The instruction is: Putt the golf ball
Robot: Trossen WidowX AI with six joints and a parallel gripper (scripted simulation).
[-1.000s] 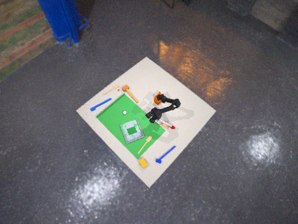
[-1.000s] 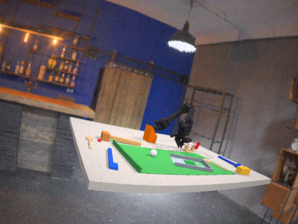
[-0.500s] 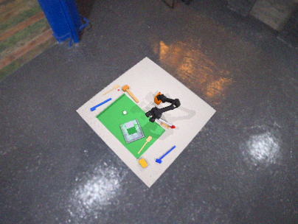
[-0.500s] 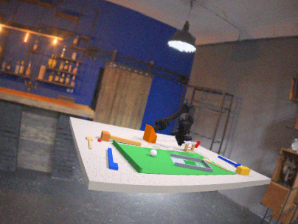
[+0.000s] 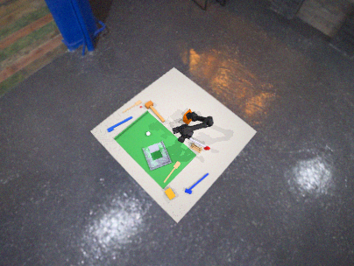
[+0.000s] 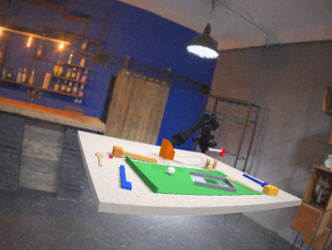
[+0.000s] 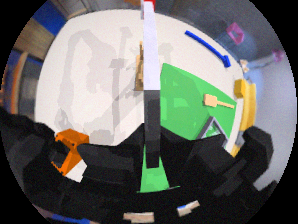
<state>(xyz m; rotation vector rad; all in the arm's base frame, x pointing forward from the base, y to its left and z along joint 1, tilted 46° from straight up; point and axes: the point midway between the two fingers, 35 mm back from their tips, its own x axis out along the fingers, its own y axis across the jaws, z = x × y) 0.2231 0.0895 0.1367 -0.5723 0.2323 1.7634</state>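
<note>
Right now the red putter is 110 mm to the left of my gripper tip, 40 mm behind it and 30 mm above it. Round my gripper tip: white golf ball (330 mm to the right, 220 mm ahead, 90 mm below); yellow block (480 mm ahead, 280 mm to the left, 90 mm below).
</note>
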